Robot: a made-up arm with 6 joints.
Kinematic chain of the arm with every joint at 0, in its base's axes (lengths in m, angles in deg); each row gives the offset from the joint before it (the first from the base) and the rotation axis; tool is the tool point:
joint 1: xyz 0 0 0.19 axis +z
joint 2: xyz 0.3 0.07 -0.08 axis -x
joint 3: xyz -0.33 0 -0.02 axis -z
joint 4: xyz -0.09 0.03 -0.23 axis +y
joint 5: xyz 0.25 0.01 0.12 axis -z
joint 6: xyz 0 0.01 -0.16 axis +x
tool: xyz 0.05 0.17 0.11
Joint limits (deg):
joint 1: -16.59..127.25
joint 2: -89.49..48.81
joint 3: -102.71..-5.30
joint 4: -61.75..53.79
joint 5: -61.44..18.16
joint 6: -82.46..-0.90
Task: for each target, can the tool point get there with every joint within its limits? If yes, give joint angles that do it. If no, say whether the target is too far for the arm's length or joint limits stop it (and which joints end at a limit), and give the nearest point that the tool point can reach.
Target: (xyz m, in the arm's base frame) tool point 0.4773 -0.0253 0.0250
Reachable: no: joint limits stop it (at a limit: joint 2, joint 3, joint 4, joint 5) | nearest point 0.4227 -0.0224 -0.0520 | short by 0.094 m
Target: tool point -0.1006 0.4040 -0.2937
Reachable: yes | joints 7.21 -9.98 -21.54 36.59 -10.54 -39.86
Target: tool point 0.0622 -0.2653 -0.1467
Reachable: yes | joints 95.89 34.60 -92.60 -7.13 -38.56 -33.05
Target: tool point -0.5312 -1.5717 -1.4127
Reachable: no: too far | nearest point -0.2571 -0.4587 -0.3713 | short by 1.549 m
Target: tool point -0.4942 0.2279 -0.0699
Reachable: yes | joints 40.63 -60.31 -82.35 17.77 -40.98 -70.09
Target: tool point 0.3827 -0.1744 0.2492
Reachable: no: joint limits stop it (at a limit: joint 1, joint 2, joint 3, joint 4) | nearest point 0.1852 -0.1410 0.1387 | short by 0.229 m
